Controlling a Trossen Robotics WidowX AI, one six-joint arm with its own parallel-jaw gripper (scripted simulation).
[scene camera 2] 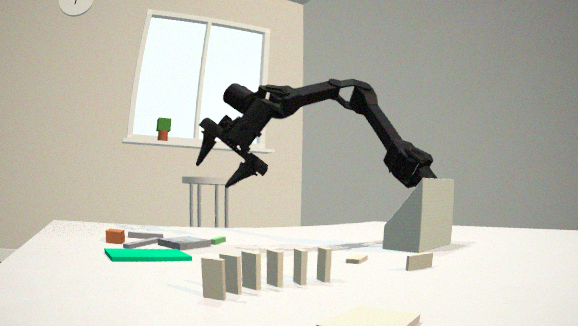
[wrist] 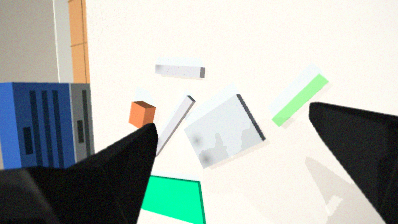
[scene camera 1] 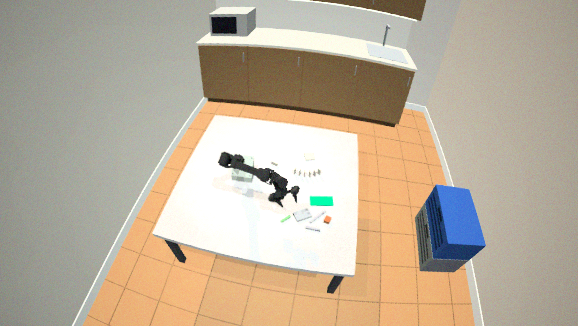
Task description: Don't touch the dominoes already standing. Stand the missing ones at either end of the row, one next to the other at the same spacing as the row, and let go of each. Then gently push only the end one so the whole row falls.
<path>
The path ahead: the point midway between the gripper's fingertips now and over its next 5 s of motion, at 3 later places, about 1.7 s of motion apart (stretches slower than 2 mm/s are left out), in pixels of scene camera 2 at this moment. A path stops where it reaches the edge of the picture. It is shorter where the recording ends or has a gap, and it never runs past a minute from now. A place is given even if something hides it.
My gripper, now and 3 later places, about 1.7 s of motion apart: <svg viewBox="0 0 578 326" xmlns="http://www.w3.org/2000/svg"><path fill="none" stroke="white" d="M211 176L352 254L352 177L346 197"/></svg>
</path>
